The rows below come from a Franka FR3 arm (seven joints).
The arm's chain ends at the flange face. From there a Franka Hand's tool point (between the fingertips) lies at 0.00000 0.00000 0.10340 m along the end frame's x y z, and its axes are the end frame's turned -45 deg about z.
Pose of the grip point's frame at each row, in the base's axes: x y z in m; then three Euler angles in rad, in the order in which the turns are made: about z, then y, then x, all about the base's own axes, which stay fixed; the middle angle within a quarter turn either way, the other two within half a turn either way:
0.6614 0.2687 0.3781 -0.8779 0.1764 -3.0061
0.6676 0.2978 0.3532 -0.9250 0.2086 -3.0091
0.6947 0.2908 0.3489 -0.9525 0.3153 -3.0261
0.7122 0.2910 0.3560 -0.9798 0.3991 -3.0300
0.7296 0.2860 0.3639 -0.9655 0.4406 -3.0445
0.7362 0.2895 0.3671 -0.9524 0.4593 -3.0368
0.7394 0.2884 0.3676 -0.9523 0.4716 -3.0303
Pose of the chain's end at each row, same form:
0.6433 0.2549 0.4790 -0.0925 0.1764 -3.0061
0.6462 0.2844 0.4535 -0.1396 0.2086 -3.0091
0.6626 0.2795 0.4465 -0.1671 0.3153 -3.0261
0.6720 0.2804 0.4507 -0.1944 0.3991 -3.0300
0.6855 0.2769 0.4570 -0.1801 0.4406 -3.0445
0.6904 0.2798 0.4593 -0.1670 0.4593 -3.0368
0.6924 0.2782 0.4591 -0.1669 0.4716 -3.0303

